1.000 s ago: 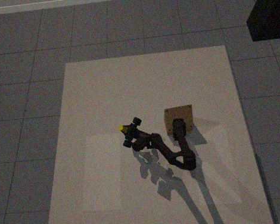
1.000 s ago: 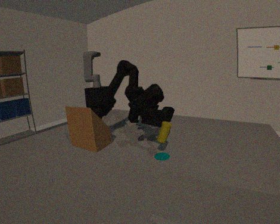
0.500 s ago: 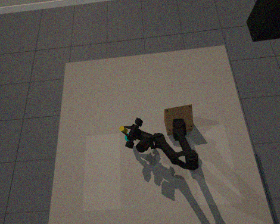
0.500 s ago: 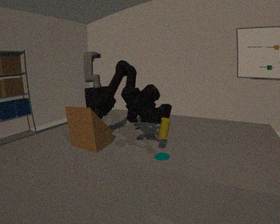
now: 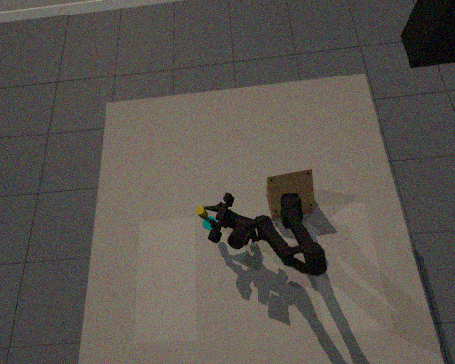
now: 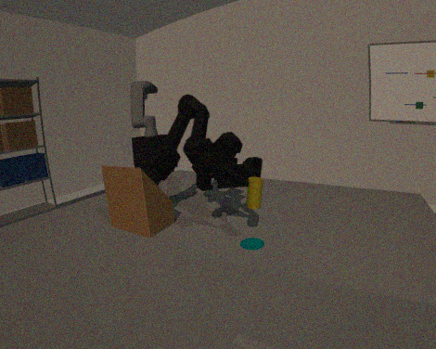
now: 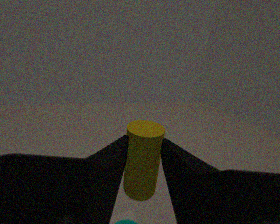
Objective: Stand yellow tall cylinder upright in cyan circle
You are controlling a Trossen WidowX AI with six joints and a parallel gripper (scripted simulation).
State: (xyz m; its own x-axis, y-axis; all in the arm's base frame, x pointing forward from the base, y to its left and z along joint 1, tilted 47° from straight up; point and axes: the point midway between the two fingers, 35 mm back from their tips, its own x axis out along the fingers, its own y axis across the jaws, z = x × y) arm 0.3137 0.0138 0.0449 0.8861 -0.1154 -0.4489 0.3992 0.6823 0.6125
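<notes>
Now: gripper tip 160 mm above the cyan circle, 10 mm to the right of it and 10 mm past it. From my gripper tip the other things lie so: yellow tall cylinder 20 mm below.
</notes>
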